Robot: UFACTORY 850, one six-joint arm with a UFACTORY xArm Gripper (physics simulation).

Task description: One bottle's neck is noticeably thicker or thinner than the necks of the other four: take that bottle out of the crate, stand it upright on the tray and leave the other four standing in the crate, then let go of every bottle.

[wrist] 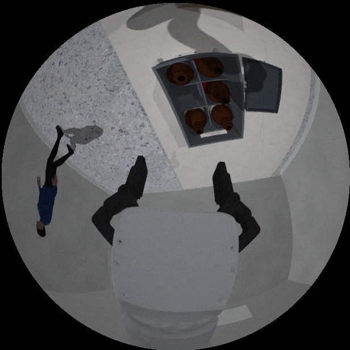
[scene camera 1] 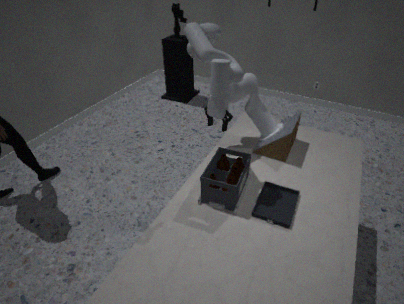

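Note:
The grey crate (scene camera 1: 216,198) (wrist: 241,110) stands on the table with several brown bottles upright in it. In the wrist view these are a far-left bottle (wrist: 179,73), a far-right bottle (wrist: 209,66), a middle-right bottle (wrist: 217,92), a near-left bottle (wrist: 195,119) and a near-right bottle (wrist: 221,115). The middle-left compartment is empty. The two far bottles' mouths look somewhat wider, but I cannot tell surely whose neck differs. The dark tray (scene camera 1: 276,206) (wrist: 270,95) lies beside the crate, without a bottle. My gripper (scene camera 1: 217,126) (wrist: 180,165) is open and empty, high above and behind the crate.
The wedge-shaped arm mount (scene camera 1: 281,145) stands on the table (scene camera 1: 320,200) behind the crate and tray. A black pedestal (scene camera 1: 178,70) stands on the floor at the back. A person (wrist: 47,197) is beyond the table's left edge.

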